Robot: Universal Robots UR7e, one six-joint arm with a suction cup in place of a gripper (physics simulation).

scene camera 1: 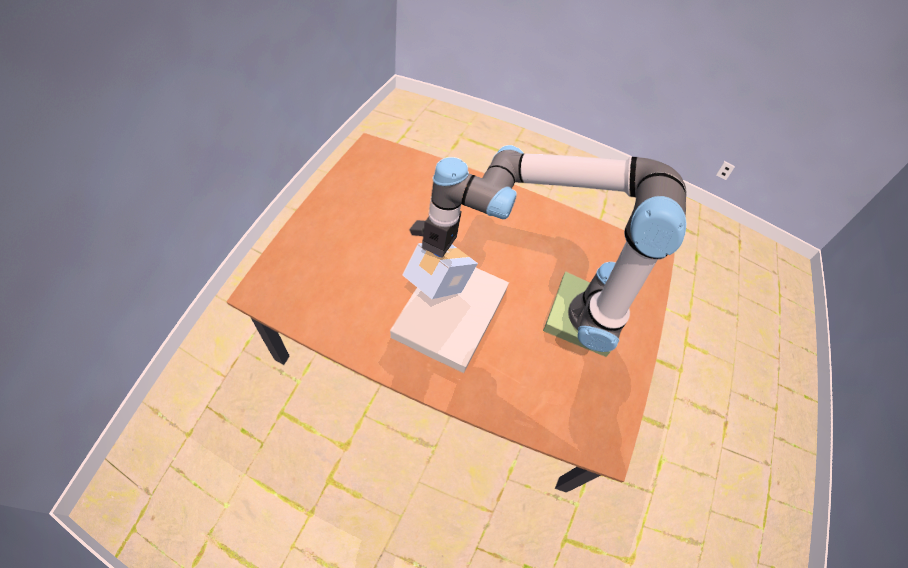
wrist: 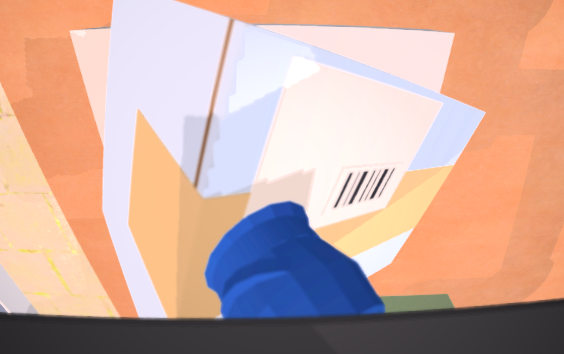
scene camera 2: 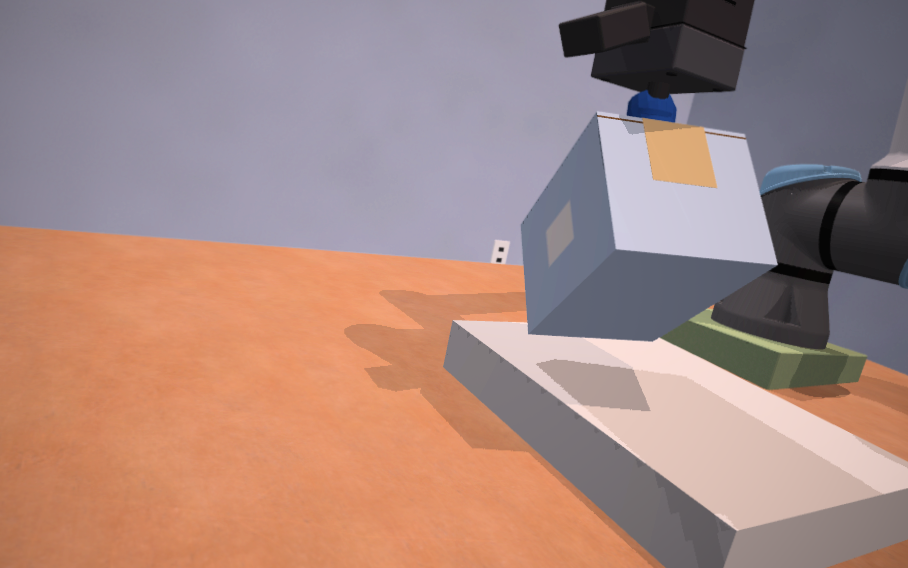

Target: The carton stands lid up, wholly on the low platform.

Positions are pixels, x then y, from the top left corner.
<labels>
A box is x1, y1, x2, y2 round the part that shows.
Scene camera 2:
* my suction cup: 641, 100 [627, 90, 676, 122]
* carton: 646, 223 [521, 111, 777, 341], held by my suction cup
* low white platform: 685, 457 [443, 320, 907, 567], on the table
</labels>
